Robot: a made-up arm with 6 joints. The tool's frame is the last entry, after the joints. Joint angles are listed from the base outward.
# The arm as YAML. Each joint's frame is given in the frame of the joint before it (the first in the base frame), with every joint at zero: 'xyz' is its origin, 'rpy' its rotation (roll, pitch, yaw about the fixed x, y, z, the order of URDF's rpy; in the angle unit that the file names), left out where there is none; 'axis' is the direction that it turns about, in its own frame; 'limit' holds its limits. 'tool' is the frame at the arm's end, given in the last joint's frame.
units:
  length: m
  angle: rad
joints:
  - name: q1
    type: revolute
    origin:
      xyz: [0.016, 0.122, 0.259]
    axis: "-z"
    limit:
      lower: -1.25
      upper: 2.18
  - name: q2
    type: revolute
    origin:
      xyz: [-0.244, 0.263, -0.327]
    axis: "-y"
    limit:
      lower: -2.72
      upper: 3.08
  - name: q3
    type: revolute
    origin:
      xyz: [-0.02, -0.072, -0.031]
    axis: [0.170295, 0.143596, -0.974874]
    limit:
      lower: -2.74
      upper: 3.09
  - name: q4
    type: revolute
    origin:
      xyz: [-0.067, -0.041, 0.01]
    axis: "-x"
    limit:
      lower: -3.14
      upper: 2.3
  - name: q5
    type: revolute
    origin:
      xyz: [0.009, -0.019, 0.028]
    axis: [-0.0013, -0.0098, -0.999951]
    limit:
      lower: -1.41
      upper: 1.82
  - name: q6
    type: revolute
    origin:
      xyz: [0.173, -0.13, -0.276]
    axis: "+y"
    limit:
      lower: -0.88
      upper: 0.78
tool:
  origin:
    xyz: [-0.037, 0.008, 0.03]
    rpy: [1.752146, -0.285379, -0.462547]
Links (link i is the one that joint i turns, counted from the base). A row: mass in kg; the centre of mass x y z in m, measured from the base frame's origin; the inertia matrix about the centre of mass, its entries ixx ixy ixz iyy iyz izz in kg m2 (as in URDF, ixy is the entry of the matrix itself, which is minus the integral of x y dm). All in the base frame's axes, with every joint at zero. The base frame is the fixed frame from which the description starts. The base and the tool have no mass.
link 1: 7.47; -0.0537 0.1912 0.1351; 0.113 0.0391 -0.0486 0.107 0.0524 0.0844
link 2: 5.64; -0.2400 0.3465 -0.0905; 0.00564 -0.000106 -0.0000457 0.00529 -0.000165 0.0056
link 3: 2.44; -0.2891 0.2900 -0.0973; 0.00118 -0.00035 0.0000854 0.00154 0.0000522 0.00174
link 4: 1.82; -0.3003 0.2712 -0.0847; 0.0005 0 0 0.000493 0 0.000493
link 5: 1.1; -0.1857 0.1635 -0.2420; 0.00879 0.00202 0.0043 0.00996 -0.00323 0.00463
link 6: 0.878; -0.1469 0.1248 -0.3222; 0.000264 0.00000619 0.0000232 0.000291 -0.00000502 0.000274
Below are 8 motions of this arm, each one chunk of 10 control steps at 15 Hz.
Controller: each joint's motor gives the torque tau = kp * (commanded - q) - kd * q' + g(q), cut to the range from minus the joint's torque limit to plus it. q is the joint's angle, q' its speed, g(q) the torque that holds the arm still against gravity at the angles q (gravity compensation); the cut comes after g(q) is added. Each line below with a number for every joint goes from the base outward.
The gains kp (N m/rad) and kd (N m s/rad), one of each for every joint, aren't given. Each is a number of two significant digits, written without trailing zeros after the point. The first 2 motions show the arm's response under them.
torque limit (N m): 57 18 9.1 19 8.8 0.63
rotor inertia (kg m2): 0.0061 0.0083 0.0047 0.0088 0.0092 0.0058
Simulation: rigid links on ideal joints. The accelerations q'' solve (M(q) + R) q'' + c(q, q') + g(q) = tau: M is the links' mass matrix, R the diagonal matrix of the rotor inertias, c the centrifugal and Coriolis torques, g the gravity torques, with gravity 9.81 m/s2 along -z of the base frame. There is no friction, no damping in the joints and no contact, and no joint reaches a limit. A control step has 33 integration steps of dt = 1/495 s. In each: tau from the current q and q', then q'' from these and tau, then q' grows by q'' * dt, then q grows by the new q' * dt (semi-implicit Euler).
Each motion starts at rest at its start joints. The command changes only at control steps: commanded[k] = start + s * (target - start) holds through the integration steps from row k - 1 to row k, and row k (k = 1, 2, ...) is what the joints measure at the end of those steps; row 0 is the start. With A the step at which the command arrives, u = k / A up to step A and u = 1 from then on. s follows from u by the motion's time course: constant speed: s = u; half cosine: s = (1 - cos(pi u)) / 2; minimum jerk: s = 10 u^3 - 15 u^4 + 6 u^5; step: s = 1 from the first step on.
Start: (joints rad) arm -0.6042 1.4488 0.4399 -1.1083 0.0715 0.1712
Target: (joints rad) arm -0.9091 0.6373 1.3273 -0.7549 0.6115 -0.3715
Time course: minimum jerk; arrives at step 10
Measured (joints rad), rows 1 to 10:
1: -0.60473 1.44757 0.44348 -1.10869 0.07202 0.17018
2: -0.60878 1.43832 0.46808 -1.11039 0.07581 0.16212
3: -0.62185 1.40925 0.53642 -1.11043 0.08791 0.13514
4: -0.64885 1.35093 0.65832 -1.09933 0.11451 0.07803
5: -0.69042 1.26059 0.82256 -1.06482 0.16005 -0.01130
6: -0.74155 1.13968 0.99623 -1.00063 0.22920 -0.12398
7: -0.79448 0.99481 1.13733 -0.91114 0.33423 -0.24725
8: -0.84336 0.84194 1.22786 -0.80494 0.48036 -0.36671
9: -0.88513 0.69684 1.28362 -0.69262 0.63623 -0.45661
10: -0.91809 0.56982 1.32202 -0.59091 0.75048 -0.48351
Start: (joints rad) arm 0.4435 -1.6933 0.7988 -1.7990 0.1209 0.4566
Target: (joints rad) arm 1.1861 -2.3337 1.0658 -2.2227 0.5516 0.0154
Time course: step
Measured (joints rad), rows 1 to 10:
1: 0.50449 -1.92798 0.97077 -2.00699 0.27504 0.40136
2: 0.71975 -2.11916 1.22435 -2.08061 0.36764 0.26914
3: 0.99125 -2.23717 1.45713 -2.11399 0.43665 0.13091
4: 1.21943 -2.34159 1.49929 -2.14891 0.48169 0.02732
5: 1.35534 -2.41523 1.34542 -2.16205 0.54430 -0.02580
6: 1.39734 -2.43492 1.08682 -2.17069 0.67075 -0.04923
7: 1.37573 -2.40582 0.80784 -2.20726 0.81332 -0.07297
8: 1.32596 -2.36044 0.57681 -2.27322 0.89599 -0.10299
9: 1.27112 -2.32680 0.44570 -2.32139 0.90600 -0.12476
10: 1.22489 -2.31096 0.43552 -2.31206 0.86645 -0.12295
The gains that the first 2 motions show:
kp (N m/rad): 110 18 6.1 12 8.4 0.84
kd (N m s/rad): 8.5 1.4 0.4 0.57 0.51 0.044
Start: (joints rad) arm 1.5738 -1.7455 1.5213 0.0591 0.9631 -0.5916
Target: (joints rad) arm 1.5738 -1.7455 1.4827 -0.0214 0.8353 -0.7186
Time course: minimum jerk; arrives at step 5
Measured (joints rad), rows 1 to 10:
1: 1.57383 -1.74674 1.52213 0.05747 0.96011 -0.59334
2: 1.57420 -1.75258 1.52569 0.04874 0.94427 -0.60439
3: 1.57555 -1.76105 1.52901 0.03105 0.91348 -0.63298
4: 1.57787 -1.76526 1.52546 0.00931 0.87917 -0.67622
5: 1.57988 -1.76078 1.51246 -0.00952 0.85437 -0.71839
6: 1.58002 -1.75122 1.49562 -0.02353 0.83950 -0.74453
7: 1.57790 -1.74134 1.48093 -0.03311 0.83000 -0.75077
8: 1.57436 -1.73353 1.47018 -0.03860 0.82371 -0.74284
9: 1.57066 -1.72864 1.46277 -0.04046 0.81999 -0.73007
10: 1.56785 -1.72684 1.45782 -0.03926 0.81829 -0.71999

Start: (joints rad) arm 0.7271 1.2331 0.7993 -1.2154 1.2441 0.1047
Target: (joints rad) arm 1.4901 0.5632 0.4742 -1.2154 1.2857 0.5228
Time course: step
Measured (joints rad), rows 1 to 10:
1: 0.86579 0.90516 0.58397 -1.44773 1.05890 0.18731
2: 1.11956 0.59575 0.47760 -1.41921 1.17863 0.35633
3: 1.37235 0.44188 0.48439 -1.15853 1.38929 0.53873
4: 1.55757 0.40028 0.48069 -0.98802 1.43001 0.68996
5: 1.64566 0.44629 0.49338 -1.00195 1.38404 0.75036
6: 1.65203 0.55107 0.54298 -1.11402 1.30893 0.72335
7: 1.61471 0.65819 0.61435 -1.23667 1.21066 0.65500
8: 1.56719 0.71935 0.68488 -1.33204 1.12601 0.57942
9: 1.52697 0.72675 0.73271 -1.39383 1.09999 0.51315
10: 1.50016 0.69964 0.73832 -1.41511 1.13900 0.46434

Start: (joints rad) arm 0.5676 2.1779 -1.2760 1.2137 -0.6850 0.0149
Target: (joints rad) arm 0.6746 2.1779 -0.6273 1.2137 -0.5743 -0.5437
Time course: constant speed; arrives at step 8
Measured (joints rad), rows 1 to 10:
1: 0.57109 2.17791 -1.26588 1.21211 -0.67762 0.00074
2: 0.58111 2.17893 -1.23357 1.21284 -0.66418 -0.04347
3: 0.59646 2.18103 -1.17670 1.21584 -0.64787 -0.11661
4: 0.61401 2.18333 -1.09884 1.21896 -0.63108 -0.20704
5: 0.63081 2.18484 -1.00569 1.22060 -0.61538 -0.30109
6: 0.64527 2.18502 -0.90281 1.22028 -0.60119 -0.38940
7: 0.65724 2.18383 -0.79482 1.21839 -0.58815 -0.46910
8: 0.66762 2.18163 -0.68558 1.21570 -0.57561 -0.54217
9: 0.67457 2.17861 -0.58611 1.21465 -0.56846 -0.59611
10: 0.67645 2.17469 -0.50988 1.21291 -0.56580 -0.61649

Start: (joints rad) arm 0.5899 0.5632 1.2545 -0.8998 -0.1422 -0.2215
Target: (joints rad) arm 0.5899 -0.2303 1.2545 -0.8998 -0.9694 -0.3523
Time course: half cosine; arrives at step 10
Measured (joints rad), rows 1 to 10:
1: 0.59058 0.55458 1.25147 -0.90151 -0.15180 -0.22436
2: 0.59248 0.52273 1.24446 -0.90569 -0.19044 -0.23509
3: 0.59481 0.46080 1.23901 -0.90930 -0.26955 -0.25369
4: 0.59617 0.37021 1.24053 -0.91053 -0.38360 -0.27385
5: 0.59569 0.25785 1.24937 -0.91065 -0.51505 -0.28939
6: 0.59339 0.13467 1.26081 -0.90997 -0.64561 -0.29949
7: 0.59005 0.01360 1.26960 -0.90732 -0.76188 -0.30776
8: 0.58673 -0.09276 1.27251 -0.90213 -0.85481 -0.31837
9: 0.58439 -0.17375 1.26879 -0.89500 -0.91824 -0.33263
10: 0.58349 -0.22148 1.26002 -0.88747 -0.94777 -0.34807

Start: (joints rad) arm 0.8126 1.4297 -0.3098 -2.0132 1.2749 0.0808
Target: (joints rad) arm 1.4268 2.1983 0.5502 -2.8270 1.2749 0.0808
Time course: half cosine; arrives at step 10
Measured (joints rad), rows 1 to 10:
1: 0.81515 1.43774 -0.31122 -2.02313 1.27816 0.08157
2: 0.82813 1.46660 -0.31298 -2.06285 1.29068 0.08384
3: 0.86137 1.52109 -0.30390 -2.14547 1.31531 0.08549
4: 0.92063 1.59942 -0.26494 -2.27118 1.34833 0.08169
5: 1.00474 1.69711 -0.17658 -2.42802 1.37914 0.06852
6: 1.10606 1.80801 -0.02538 -2.59048 1.39267 0.04699
7: 1.21382 1.92371 0.18375 -2.72031 1.37526 0.02571
8: 1.31754 2.03195 0.41440 -2.78238 1.32651 0.02011
9: 1.40663 2.11544 0.61069 -2.77462 1.26418 0.04386
10: 1.46878 2.15918 0.73033 -2.73037 1.21058 0.09530

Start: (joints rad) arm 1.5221 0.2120 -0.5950 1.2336 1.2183 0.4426
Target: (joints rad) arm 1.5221 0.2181 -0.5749 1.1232 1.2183 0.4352
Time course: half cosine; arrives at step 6
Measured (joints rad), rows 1 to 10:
1: 1.52213 0.21266 -0.59461 1.23221 1.21740 0.44314
2: 1.52232 0.21463 -0.59335 1.22580 1.21486 0.44530
3: 1.52277 0.21731 -0.59129 1.21062 1.21179 0.44912
4: 1.52336 0.21941 -0.58885 1.18558 1.21010 0.45244
5: 1.52374 0.21980 -0.58638 1.15369 1.21102 0.45195
6: 1.52355 0.21801 -0.58399 1.12185 1.21465 0.44516
7: 1.52264 0.21516 -0.58125 1.09766 1.21940 0.43282
8: 1.52130 0.21306 -0.57765 1.08560 1.22325 0.41949
9: 1.52004 0.21255 -0.57339 1.08604 1.22544 0.41090
10: 1.51934 0.21359 -0.56914 1.09603 1.22597 0.41055

